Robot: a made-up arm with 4 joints.
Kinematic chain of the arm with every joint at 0, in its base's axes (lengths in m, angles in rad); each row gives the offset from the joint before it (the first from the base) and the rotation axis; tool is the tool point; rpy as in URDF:
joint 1: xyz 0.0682 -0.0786 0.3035 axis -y
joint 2: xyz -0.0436 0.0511 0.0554 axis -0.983 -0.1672 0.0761
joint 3: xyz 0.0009 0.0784 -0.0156 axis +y
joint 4: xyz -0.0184 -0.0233 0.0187 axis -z
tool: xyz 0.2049 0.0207 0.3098 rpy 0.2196 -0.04 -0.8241
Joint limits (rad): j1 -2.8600..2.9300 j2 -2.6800..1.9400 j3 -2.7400..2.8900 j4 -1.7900..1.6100
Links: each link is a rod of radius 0.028 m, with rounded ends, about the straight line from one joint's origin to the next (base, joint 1, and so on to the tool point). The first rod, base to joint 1, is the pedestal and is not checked.
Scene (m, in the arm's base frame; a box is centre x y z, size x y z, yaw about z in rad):
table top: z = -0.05
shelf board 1: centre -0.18 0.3 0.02 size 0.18 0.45 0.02 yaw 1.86
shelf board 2: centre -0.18 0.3 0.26 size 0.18 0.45 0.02 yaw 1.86
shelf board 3: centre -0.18 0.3 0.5 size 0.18 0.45 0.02 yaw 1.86
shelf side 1: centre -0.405 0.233 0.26 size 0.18 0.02 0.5 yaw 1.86
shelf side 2: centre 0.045 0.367 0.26 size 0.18 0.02 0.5 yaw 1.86
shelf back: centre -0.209 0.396 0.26 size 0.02 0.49 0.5 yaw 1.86
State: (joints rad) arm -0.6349 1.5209 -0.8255 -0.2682
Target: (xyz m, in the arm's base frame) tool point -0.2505 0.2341 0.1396
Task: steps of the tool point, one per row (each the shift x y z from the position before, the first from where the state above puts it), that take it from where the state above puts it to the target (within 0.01 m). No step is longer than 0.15 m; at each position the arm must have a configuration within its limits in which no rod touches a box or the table.
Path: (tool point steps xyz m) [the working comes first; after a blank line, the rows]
Joints at the target: 0.5572 0.5022 -1.2874 -1.1075
Straight joint move there: touches shelf board 2.

1: -0.0955 -0.0826 -0.0316
2: -0.0617 -0.1060 -0.0491
3: -0.0208 -0.1195 -0.0512
4: 0.0192 -0.1212 -0.0382
5: 0.0520 -0.1111 -0.0136
6: -0.0202 0.0985 -0.0688
7: -0.0053 0.1111 -0.0342
8: 0.0066 0.1110 0.0015
9: 0.0154 0.0999 0.0343
10: 0.0131 0.0355 -0.0027
11: 0.0062 0.0254 0.0023
12: -0.0018 0.0145 0.0034

